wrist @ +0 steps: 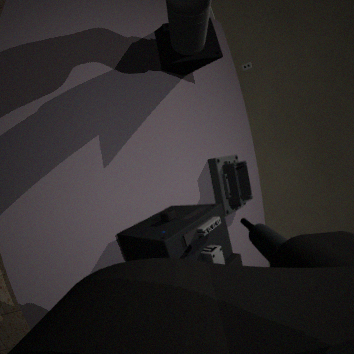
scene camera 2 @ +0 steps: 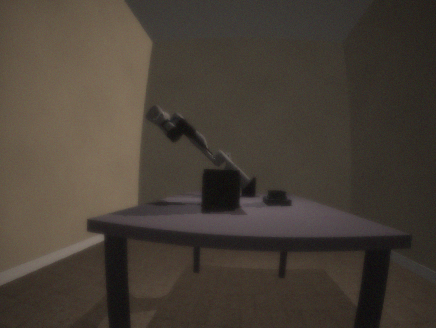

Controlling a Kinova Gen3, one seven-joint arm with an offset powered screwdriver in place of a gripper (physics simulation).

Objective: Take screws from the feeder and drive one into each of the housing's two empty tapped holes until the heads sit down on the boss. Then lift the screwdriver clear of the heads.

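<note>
The feeder (scene camera 2: 220, 190) (wrist: 150, 240) is a dark box on the table, with a small blue light and pale parts on one side in the wrist view. The housing (scene camera 2: 277, 194) (wrist: 243, 181) is a small dark block on a flat base plate. Its tapped holes are too dark and small to make out. My screwdriver (wrist: 244, 221) enters from the lower right of the wrist view, its narrow tip in the air and apart from both in that picture. Whether a screw sits on the tip cannot be told. In the scene view the arm is raised, and the screwdriver cannot be picked out.
The purple-grey table (scene camera 2: 310, 220) (wrist: 150, 165) carries the arm's dark base (scene camera 2: 249, 187) (wrist: 210, 56) behind the feeder. The arm (scene camera 2: 192, 137) leans up to the left in the scene view. Dark shadows cross the table top. A wall socket (wrist: 247, 66) shows beyond the table edge.
</note>
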